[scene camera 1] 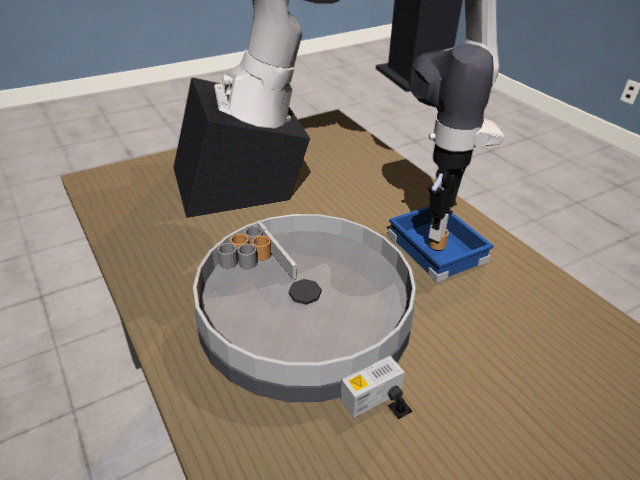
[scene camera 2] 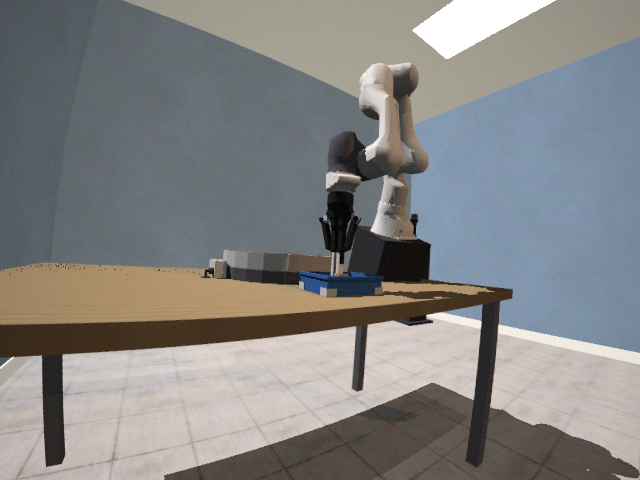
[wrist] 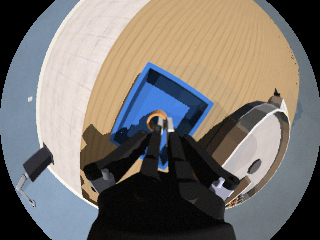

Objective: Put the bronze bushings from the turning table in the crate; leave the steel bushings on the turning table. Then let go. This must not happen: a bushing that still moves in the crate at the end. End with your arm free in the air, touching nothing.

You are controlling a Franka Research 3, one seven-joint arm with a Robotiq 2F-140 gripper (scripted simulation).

In view: my gripper (scene camera 1: pixel 436 237) and a grey turning table (wrist: pixel 262 146).
My gripper is seen too in scene camera 2 (scene camera 2: pixel 336 275) and in the wrist view (wrist: pixel 164 123).
